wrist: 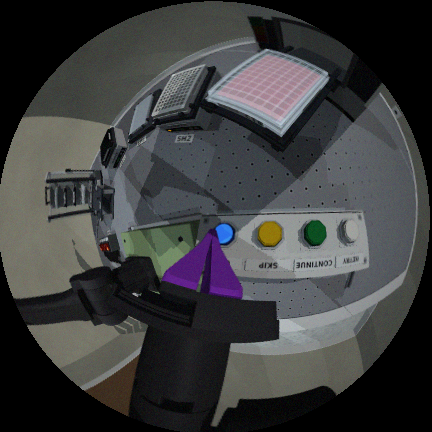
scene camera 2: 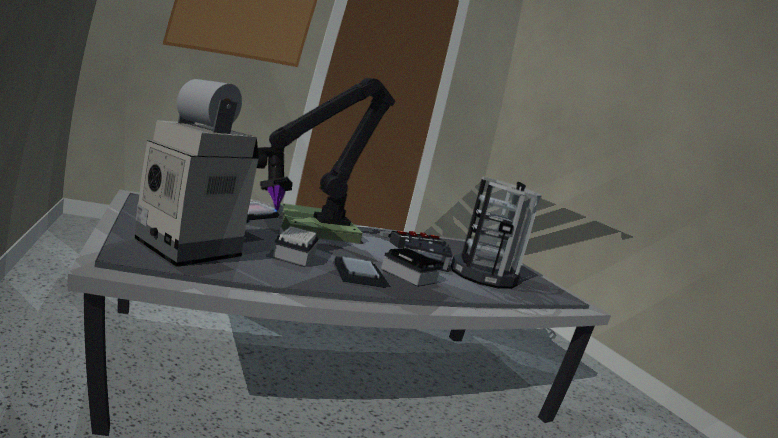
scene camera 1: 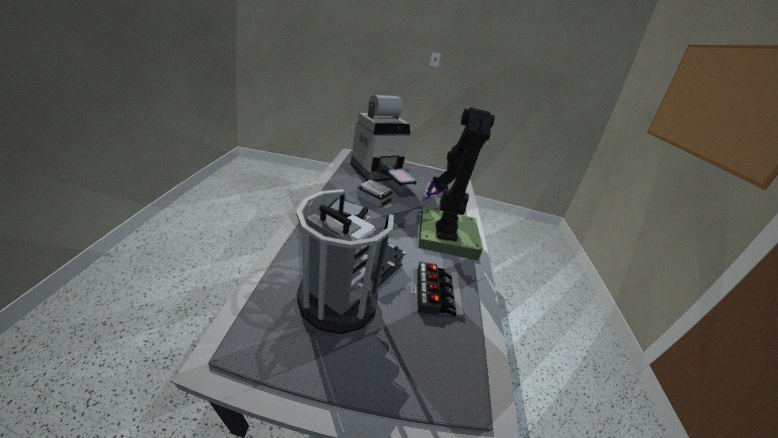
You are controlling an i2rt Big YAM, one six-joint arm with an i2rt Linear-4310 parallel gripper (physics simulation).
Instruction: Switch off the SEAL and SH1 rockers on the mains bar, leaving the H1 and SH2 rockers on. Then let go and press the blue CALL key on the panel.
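Frame: origin at the arm's base, x ahead, y left, z up, level; metres.
Where they show: gripper, fingertip midpoint: (wrist: 211, 232) (scene camera 2: 276, 210) (scene camera 1: 427, 195); arm's base at its link origin: (wrist: 142, 271) (scene camera 2: 331, 220) (scene camera 1: 446, 232).
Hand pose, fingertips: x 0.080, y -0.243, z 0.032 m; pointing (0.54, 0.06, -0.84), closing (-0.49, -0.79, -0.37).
Things, the pixels of their centre, and the offset from my fingertips. "*": a spot on its surface instead.
- blue key at a spot on its surface: (wrist: 226, 234) * dy -0.014, dx -0.006, dz -0.004 m
- white panel at the middle of its body: (wrist: 287, 246) (scene camera 2: 251, 212) (scene camera 1: 432, 195) dy -0.079, dx -0.041, dz -0.030 m
- Yellow SKIP at the middle of its body: (wrist: 269, 232) dy -0.059, dx -0.012, dz -0.003 m
- green CONTINUE at the middle of its body: (wrist: 316, 231) dy -0.108, dx -0.022, dz -0.003 m
- white RETRY at the middle of its body: (wrist: 351, 229) dy -0.157, dx -0.031, dz -0.003 m
- tall machine at the middle of its body: (scene camera 2: 198, 165) (scene camera 1: 381, 135) dy -0.339, dx +0.280, dz +0.156 m
- pink plate at the middle of its body: (wrist: 273, 76) (scene camera 2: 253, 208) (scene camera 1: 401, 175) dy -0.120, dx +0.136, dz +0.027 m
- white-topped block at the middle of its body: (wrist: 178, 88) (scene camera 2: 298, 236) (scene camera 1: 375, 188) dy +0.000, dx +0.254, dz -0.010 m
My gripper (scene camera 1: 427, 195) (scene camera 2: 276, 209) (wrist: 211, 232) is shut and empty, its purple fingers pointing down. In the wrist view the tips overlap the left edge of the blue key (wrist: 226, 234) on the white panel (wrist: 292, 219); contact is hard to tell. The CALL label is hidden. Yellow SKIP (wrist: 270, 234), green CONTINUE (wrist: 315, 233) and white RETRY (wrist: 349, 231) keys sit to the right. The mains bar (scene camera 1: 427, 308) (scene camera 2: 421, 243) stands well away, beyond the arm's base. Its nearest rocker (scene camera 1: 433, 298) in scene camera 1 glows brightest orange; the others look redder. Rocker labels are unreadable.
The green base plate (scene camera 1: 467, 233) (scene camera 2: 348, 233) (wrist: 172, 240) adjoins the panel. A tall machine (scene camera 1: 389, 144) (scene camera 2: 212, 204) holds out a pink plate (scene camera 1: 401, 175) (wrist: 267, 90). A white-topped block (scene camera 1: 375, 188) (scene camera 2: 296, 238) (wrist: 181, 92) stands nearby. A round glass tower (scene camera 1: 337, 322) (scene camera 2: 481, 276) stands at the far end.
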